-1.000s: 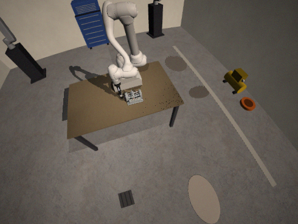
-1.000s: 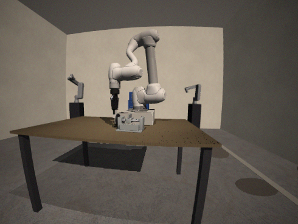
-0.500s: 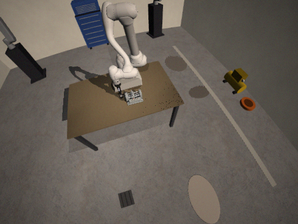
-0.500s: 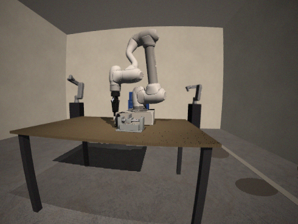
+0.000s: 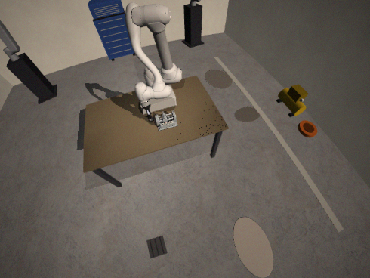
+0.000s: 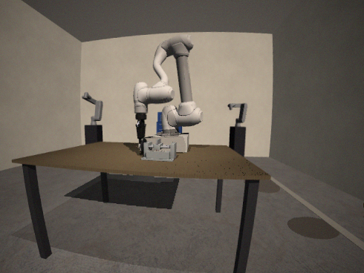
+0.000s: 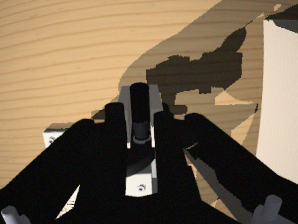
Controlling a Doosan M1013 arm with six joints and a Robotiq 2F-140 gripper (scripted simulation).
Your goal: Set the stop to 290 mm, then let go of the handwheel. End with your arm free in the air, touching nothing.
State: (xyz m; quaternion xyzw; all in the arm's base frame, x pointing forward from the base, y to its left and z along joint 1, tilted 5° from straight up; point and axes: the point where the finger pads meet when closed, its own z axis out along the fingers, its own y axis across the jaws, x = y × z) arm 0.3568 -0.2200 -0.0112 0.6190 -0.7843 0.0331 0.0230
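Right now the grey stop fixture is 8 cm ahead of my hand and 12 cm to the left of it. Round my hand: black handwheel handle 2 cm below.
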